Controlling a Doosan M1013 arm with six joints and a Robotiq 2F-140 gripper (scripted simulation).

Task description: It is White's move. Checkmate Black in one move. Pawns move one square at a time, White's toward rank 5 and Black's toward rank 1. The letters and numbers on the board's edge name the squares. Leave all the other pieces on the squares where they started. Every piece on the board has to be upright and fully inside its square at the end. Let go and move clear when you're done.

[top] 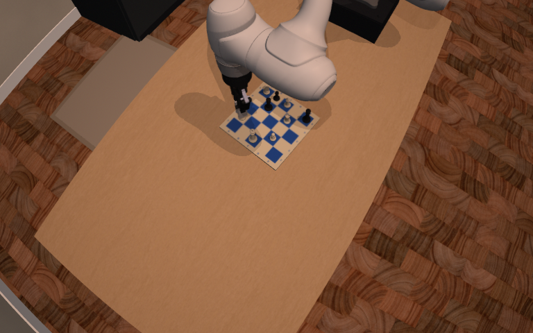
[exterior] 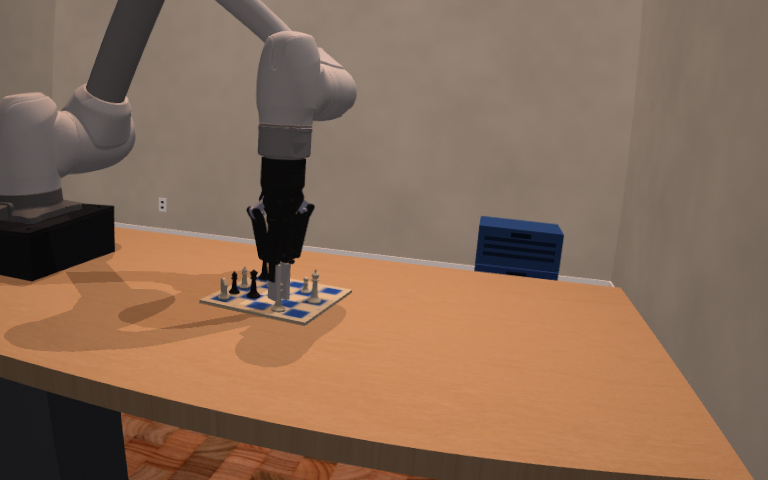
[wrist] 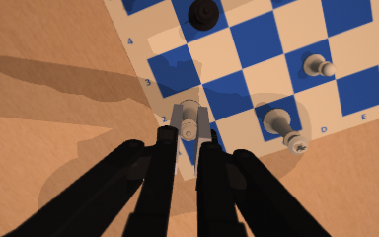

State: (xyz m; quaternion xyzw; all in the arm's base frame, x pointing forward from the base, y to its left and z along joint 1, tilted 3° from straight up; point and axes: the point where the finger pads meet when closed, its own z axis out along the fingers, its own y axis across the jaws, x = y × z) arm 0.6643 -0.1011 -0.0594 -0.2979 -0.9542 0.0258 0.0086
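The white king lies 5 cm ahead of my hand, 7 cm to the left of it and 2 cm below it. Round my hand: chessboard: 3 cm behind, 8 cm to the left, 6 cm below; then white pawn: 1 cm ahead, 12 cm to the left, 4 cm below.
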